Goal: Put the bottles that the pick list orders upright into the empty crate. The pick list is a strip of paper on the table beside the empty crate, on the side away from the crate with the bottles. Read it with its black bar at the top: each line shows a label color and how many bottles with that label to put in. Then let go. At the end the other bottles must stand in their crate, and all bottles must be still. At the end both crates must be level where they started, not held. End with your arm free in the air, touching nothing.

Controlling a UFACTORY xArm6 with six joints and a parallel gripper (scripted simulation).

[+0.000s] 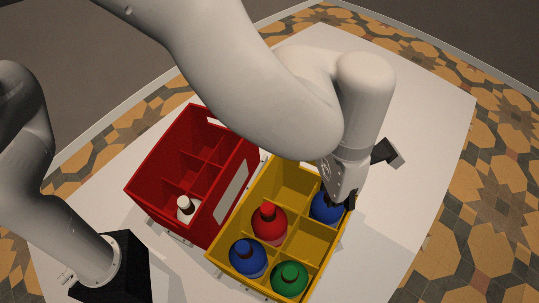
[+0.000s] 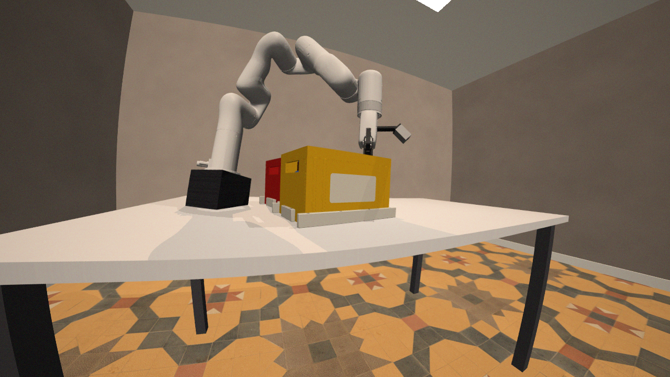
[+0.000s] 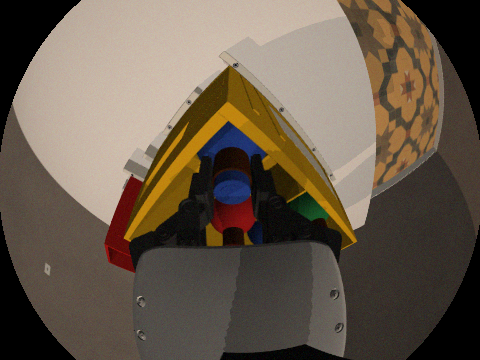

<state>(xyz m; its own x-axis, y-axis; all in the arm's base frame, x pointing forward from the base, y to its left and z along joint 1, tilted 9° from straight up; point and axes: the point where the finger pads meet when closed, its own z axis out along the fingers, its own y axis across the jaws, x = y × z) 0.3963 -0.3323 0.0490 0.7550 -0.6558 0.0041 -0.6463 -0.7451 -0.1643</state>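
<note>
The yellow crate lies 9 cm behind my hand, 4 cm to the left of it and 7 cm below it. The rest, counted from my hand: green bottle (17 cm behind, 1 cm to the right, 7 cm below); white bottle (17 cm behind, 23 cm to the left, 7 cm below); red bottle (9 cm behind, 8 cm to the left, 7 cm below).
</note>
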